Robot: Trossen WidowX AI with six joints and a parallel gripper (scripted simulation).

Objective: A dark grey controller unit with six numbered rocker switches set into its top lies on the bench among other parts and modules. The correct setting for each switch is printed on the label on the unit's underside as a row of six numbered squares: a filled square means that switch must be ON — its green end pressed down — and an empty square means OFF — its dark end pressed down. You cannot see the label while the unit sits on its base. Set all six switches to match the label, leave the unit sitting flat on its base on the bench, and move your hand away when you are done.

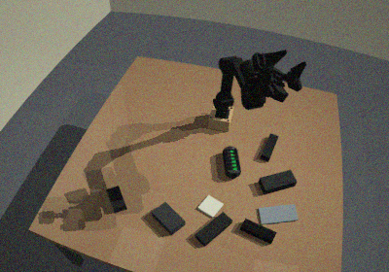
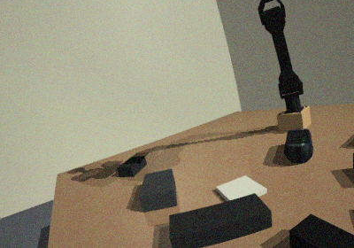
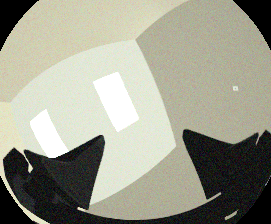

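My gripper tip is 67 cm above the white tile, 19 cm to the left of it and 14 cm short of it. Also, from my gripper tip: slim dark block (66 cm below, 23 cm behind, 2 cm to the left); grey plate (67 cm below, 13 cm ahead, 9 cm to the left).
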